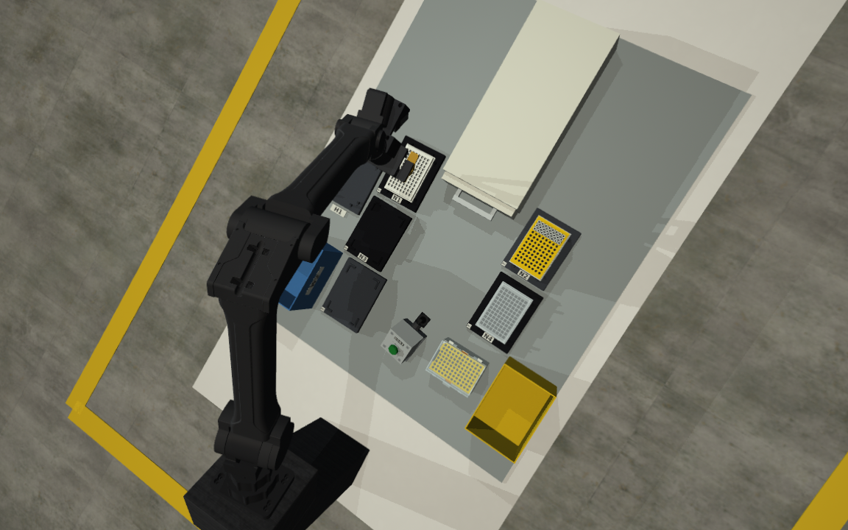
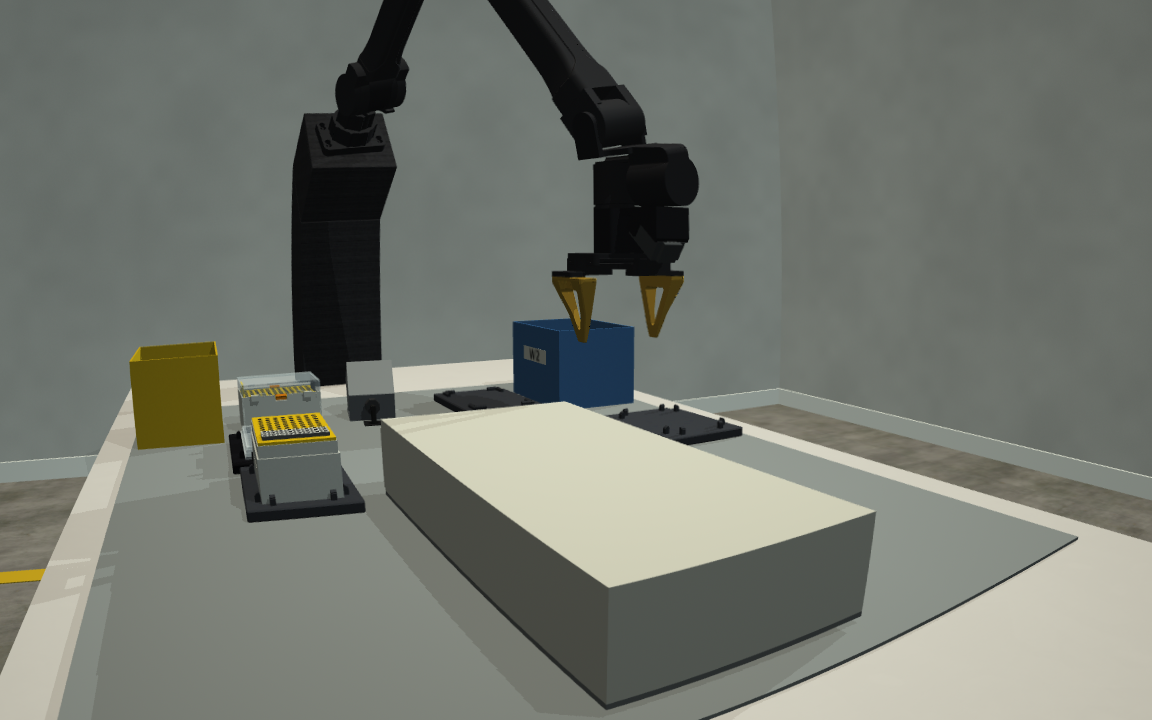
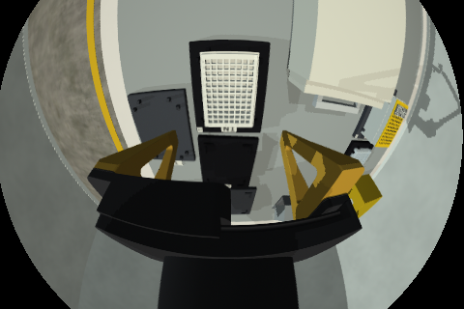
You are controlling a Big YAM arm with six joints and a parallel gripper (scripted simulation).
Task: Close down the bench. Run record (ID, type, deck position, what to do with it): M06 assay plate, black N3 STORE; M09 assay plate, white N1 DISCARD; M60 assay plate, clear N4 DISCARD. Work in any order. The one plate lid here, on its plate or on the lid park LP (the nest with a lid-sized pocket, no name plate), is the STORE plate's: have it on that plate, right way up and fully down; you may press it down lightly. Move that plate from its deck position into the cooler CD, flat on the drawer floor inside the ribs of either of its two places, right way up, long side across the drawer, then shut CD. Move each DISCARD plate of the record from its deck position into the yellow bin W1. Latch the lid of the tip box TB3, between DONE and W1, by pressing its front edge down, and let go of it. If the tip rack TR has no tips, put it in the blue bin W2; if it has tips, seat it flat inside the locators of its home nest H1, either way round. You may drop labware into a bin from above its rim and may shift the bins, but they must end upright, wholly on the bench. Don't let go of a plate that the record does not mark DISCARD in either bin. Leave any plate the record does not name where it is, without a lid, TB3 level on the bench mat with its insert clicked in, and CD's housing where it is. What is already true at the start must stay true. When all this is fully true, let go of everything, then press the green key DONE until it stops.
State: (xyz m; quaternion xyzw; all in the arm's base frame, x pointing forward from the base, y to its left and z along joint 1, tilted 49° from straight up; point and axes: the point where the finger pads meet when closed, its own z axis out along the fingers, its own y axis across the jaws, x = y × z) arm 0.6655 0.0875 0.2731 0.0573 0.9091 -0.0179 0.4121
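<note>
The white plate is 130 mm below my hand. Also, from my hand: nest N3 (180 mm behind, 40 mm to the left, 140 mm below); then home nest H1 (50 mm behind, 150 mm to the left, 140 mm below); then nest N1 (140 mm below).
</note>
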